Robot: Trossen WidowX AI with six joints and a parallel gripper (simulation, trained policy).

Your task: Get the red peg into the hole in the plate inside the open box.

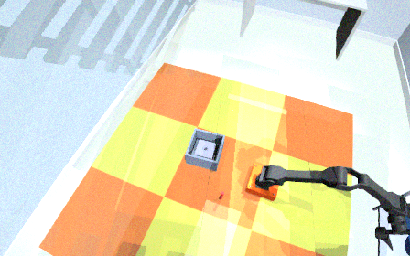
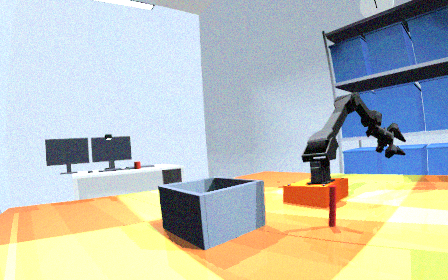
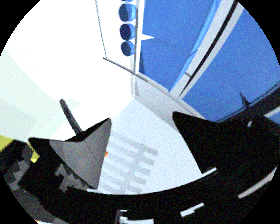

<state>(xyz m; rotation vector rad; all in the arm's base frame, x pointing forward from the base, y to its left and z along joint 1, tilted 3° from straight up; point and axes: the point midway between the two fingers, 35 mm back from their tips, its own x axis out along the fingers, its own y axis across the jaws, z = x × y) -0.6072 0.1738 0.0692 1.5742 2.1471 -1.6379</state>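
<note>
Right now the red peg is 800 mm ahead of my gripper tip, 90 mm to the right of it and 50 mm below it. Also, from my gripper tip: grey box 930 mm ahead, 310 mm to the right, 70 mm below.
</note>
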